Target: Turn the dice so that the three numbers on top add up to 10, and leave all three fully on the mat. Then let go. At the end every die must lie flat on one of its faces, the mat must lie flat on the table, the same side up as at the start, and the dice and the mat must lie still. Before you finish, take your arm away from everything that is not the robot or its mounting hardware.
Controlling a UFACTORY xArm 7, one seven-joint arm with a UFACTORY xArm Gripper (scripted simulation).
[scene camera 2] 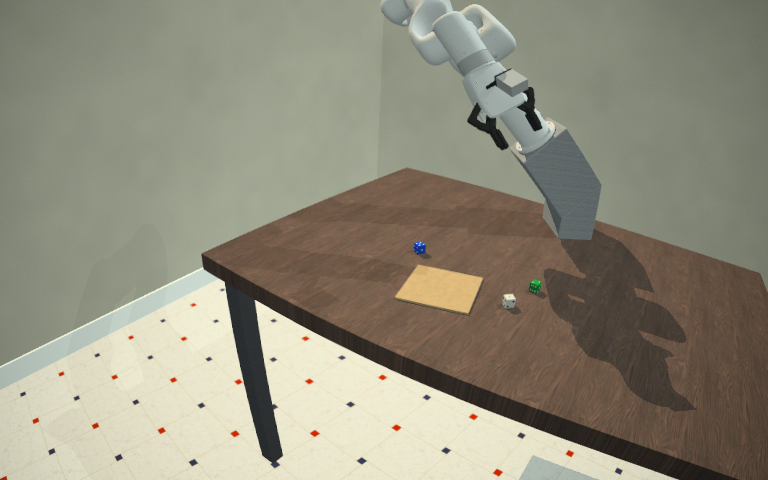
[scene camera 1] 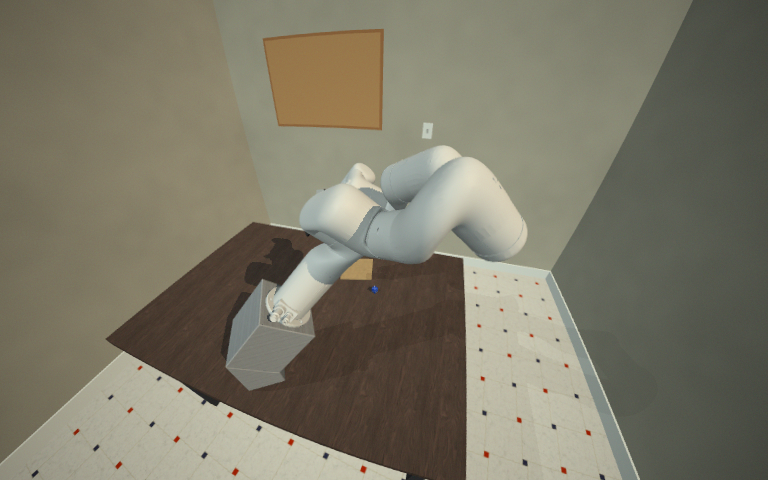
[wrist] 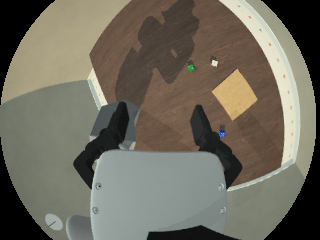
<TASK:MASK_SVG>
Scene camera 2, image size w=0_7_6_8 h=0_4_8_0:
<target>my gripper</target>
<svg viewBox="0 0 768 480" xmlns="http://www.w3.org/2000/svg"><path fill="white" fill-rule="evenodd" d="M493 60L467 73L462 83L474 107L467 122L478 130L490 134L496 146L504 150L509 145L501 131L496 129L496 118L517 107L526 112L525 117L533 131L542 129L542 125L534 111L534 89L528 87L528 79L511 68L506 70L499 62Z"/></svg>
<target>tan square mat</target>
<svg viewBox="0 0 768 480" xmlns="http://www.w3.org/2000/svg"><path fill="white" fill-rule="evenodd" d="M395 296L397 300L468 315L483 278L417 265Z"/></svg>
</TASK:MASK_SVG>
